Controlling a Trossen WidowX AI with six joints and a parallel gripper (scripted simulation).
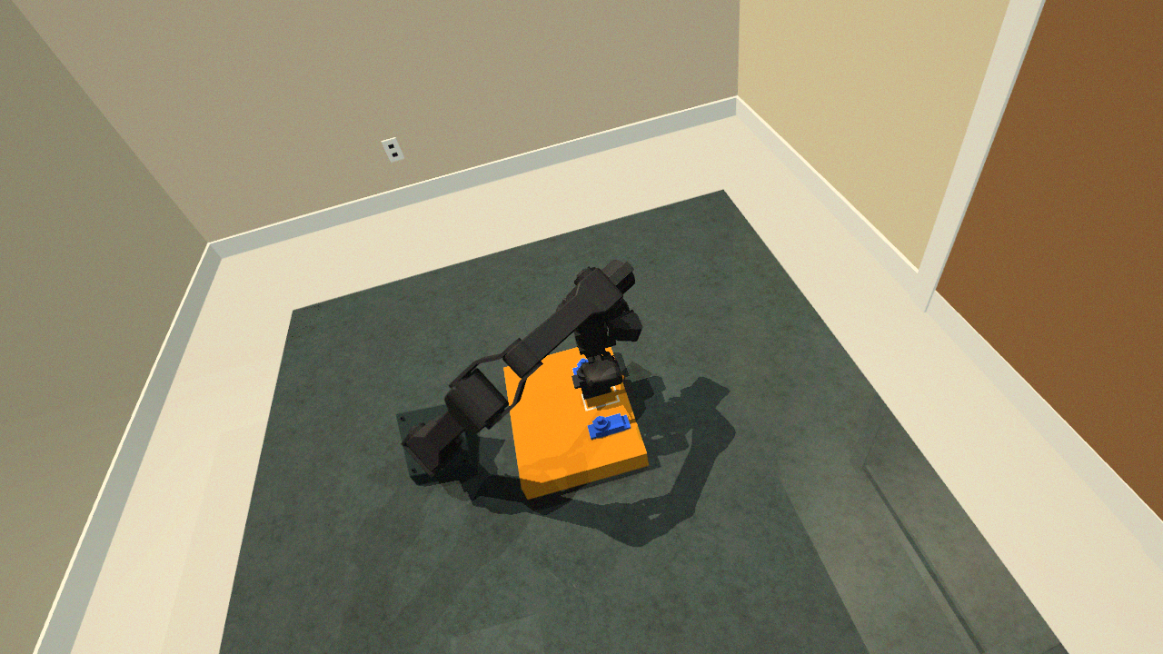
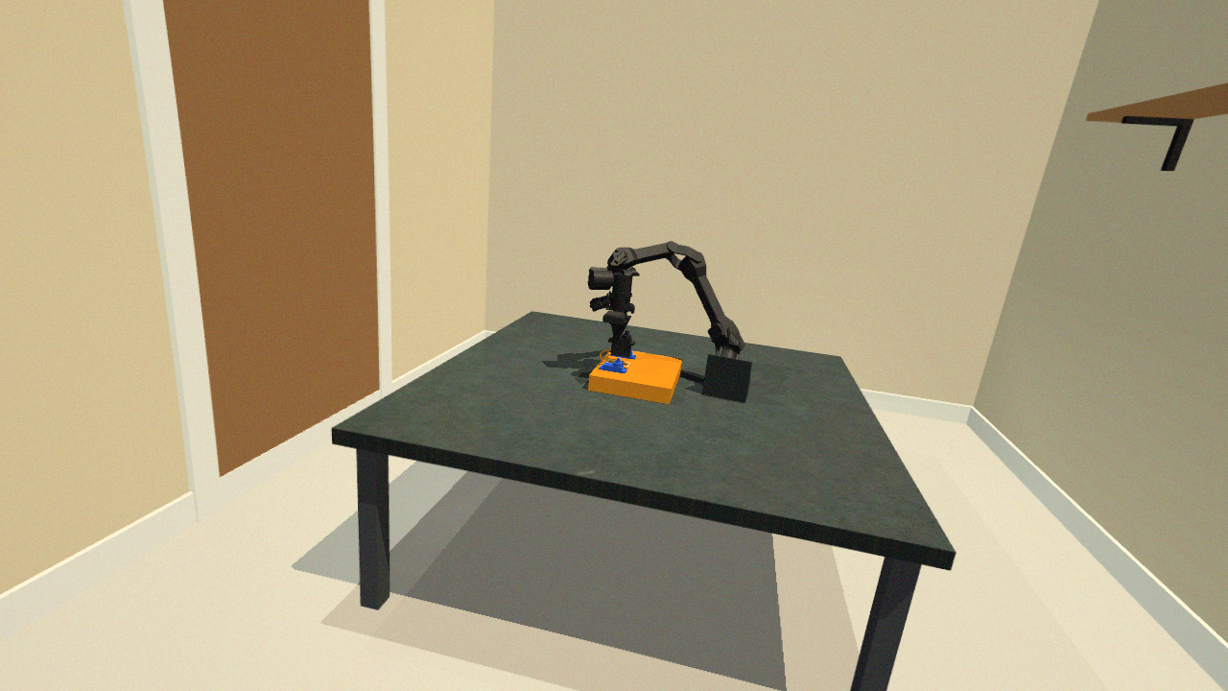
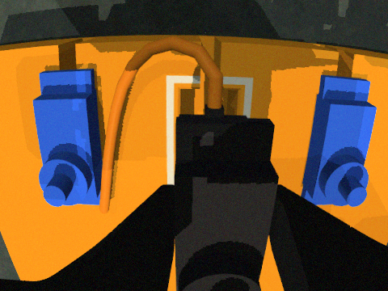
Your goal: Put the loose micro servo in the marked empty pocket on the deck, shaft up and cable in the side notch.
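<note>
Now: the orange deck 120 mm behind my gripper tip and 100 mm below it.
</note>
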